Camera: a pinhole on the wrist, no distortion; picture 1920 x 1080 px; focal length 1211.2 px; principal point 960.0 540.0 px. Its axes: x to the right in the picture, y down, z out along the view. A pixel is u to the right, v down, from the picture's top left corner.
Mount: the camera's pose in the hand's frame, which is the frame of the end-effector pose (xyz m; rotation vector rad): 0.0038 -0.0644 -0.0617 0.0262 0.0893 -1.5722
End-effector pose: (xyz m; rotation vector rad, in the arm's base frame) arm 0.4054 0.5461 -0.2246 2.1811 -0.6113 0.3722
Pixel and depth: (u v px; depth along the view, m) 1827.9 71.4 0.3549
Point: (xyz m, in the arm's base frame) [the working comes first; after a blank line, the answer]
In the camera's frame: 0.2543 -0.1373 0.3549

0.5070 0.5512 -0.6720
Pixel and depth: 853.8 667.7 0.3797
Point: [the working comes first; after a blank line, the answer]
In the camera's frame: -0.0333 0.0400 0.3797

0.5051 0.3120 -0.4321
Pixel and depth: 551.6 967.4 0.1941
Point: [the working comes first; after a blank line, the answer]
In the camera's frame: -0.0654 0.0685 0.1941

0.4876 0.4246 -0.2795
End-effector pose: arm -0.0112 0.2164 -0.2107 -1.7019 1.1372 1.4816
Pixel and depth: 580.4 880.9 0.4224
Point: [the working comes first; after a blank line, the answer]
In the camera's frame: -0.1324 0.1189 0.4224

-0.2094 0.4863 -0.4142
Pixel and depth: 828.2 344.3 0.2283
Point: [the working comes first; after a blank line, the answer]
In the camera's frame: -0.0248 -0.0369 0.2283

-0.0387 0.3935 -0.2251
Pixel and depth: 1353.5 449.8 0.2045
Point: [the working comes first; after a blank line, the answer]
In the camera's frame: 0.0664 -0.0152 0.2045

0.0551 0.4022 -0.2470
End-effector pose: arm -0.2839 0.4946 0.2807 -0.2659 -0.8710 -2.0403
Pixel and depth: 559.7 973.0 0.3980
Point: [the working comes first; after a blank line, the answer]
In the camera's frame: -0.1315 0.1423 0.3980

-0.3951 0.6028 0.6250
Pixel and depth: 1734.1 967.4 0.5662
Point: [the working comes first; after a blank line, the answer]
In the camera's frame: 0.3619 0.1998 0.5662

-0.8497 0.8358 0.5066
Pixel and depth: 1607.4 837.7 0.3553
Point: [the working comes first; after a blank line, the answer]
In the camera's frame: 0.1899 0.0873 0.3553

-0.6045 0.7148 0.3975
